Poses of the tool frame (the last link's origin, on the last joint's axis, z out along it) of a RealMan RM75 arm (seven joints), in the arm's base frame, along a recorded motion.
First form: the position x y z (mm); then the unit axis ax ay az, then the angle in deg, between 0 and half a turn.
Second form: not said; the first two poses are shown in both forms.
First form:
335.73 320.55 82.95 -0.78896 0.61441 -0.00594 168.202
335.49 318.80 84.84 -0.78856 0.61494 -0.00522 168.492
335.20 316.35 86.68 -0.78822 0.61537 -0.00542 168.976
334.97 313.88 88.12 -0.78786 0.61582 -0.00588 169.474
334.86 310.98 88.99 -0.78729 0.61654 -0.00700 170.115
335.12 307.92 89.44 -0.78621 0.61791 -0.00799 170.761
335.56 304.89 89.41 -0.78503 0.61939 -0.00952 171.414
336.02 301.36 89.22 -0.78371 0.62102 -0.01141 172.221
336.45 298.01 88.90 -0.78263 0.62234 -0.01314 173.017
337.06 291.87 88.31 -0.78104 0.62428 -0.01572 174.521
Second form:
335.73 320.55 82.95 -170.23 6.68 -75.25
335.49 318.80 84.84 -170.52 6.58 -75.35
335.20 316.35 86.68 -170.89 6.27 -75.46
334.97 313.88 88.12 -171.26 5.93 -75.57
334.86 310.98 88.99 -171.70 5.45 -75.73
335.12 307.92 89.44 -172.15 4.98 -75.99
335.56 304.89 89.41 -172.57 4.45 -76.26
336.02 301.36 89.22 -173.08 3.80 -76.56
336.45 298.01 88.90 -173.59 3.16 -76.81
337.06 291.87 88.31 -174.59 2.01 -77.18

